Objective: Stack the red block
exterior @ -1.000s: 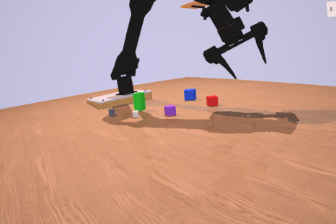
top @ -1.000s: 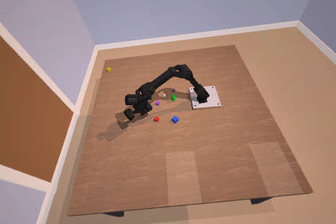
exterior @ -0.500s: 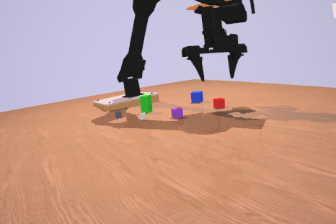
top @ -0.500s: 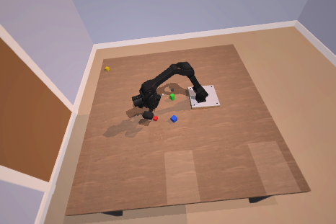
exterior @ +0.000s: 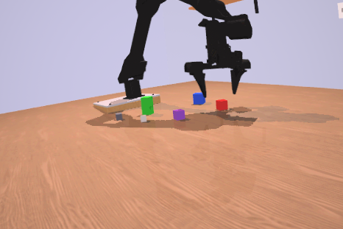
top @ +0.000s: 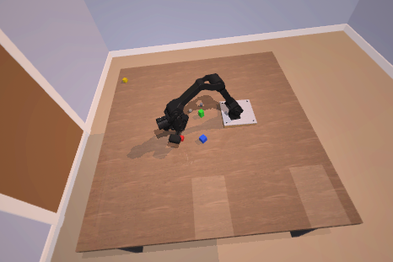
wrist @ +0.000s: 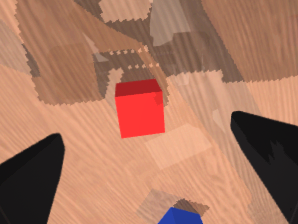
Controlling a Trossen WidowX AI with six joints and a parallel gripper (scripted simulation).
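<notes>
Now: gripper tip 3 cm above the red block. Round my gripper tip: small white block (9 cm behind, 20 cm to the right, 3 cm below); then blue block (12 cm behind, 4 cm to the left, 2 cm below); then purple block (3 cm behind, 14 cm to the right, 3 cm below).
</notes>
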